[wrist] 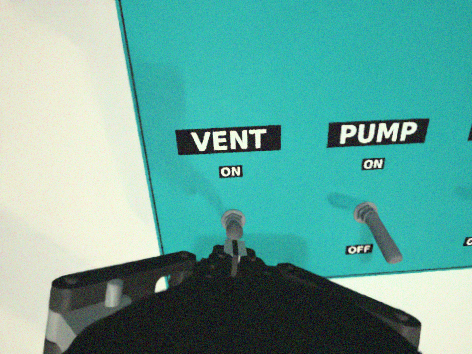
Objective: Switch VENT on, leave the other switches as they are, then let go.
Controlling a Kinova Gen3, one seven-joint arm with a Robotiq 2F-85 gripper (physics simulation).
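Frame: origin at the arm's base, x ahead, y left, z up, level; centimetres.
Seen in the pictures: gripper, fingertip midpoint: (232,253).
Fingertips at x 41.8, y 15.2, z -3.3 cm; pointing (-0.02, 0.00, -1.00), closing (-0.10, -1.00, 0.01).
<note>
Offsets run from my fingertips to a thing's top centre. "*": to the spot under its first point. Level surfaces: height alone.
The VENT switch @[* dx +1.8, dy -0.1, dz +0.5 cm] (234,229) is a short grey lever on a teal panel @[dz -0.1 cm] (300,60), below its VENT and ON labels. It looks foreshortened and points toward the camera and slightly down. My gripper (232,253) is shut and empty. Its fingertips are right at the lower end of the VENT lever; whether they touch it I cannot tell. They hide the area below the lever, where no OFF label shows. The PUMP switch @[dx +1.0, dy -12.2, dz -0.3 cm] (383,236) to the right has its lever slanting down and right, beside its OFF label @[* dx -1.3, dy -12.4, dz -5.7 cm] (359,249).
The panel's left edge runs down left of VENT, and its bottom edge passes behind the gripper and below PUMP. Parts of further labels @[* dx -0.3, dy -23.4, dz -5.6 cm] (468,241) are cut off at the right side of the view. A pale surface @[dz -12.9 cm] (60,125) lies beyond the panel.
</note>
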